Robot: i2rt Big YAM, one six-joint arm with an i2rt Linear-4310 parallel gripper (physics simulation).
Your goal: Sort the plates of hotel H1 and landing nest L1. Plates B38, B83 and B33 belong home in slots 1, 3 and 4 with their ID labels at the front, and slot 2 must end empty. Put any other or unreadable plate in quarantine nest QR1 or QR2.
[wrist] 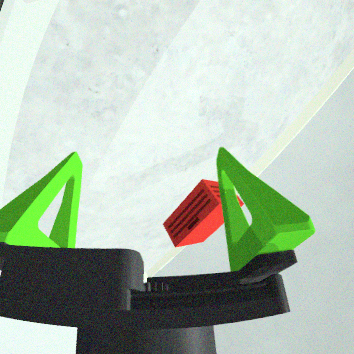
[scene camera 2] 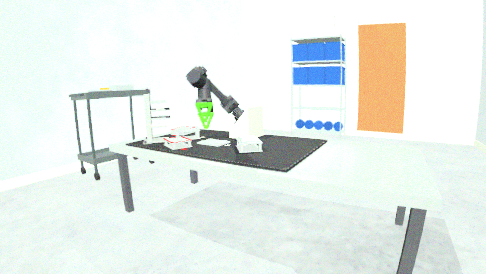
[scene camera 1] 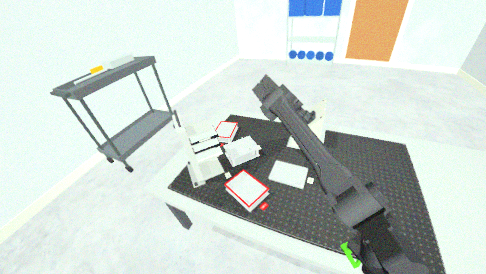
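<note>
The hotel H1 stands at the mat's left end; dark strips show at two levels, but plates and labels are unreadable. A red-rimmed nest is at the front, another at the back. A white nest stands beside the hotel. Another white nest stands farther right, hidden by the arm in scene camera 1. I cannot tell which is L1. My gripper is open and empty, raised above the table and away from the nests.
A flat white pad lies on the black mat. A cream panel stands upright behind the arm. A grey cart is left of the table. A red slotted box shows beyond my fingers.
</note>
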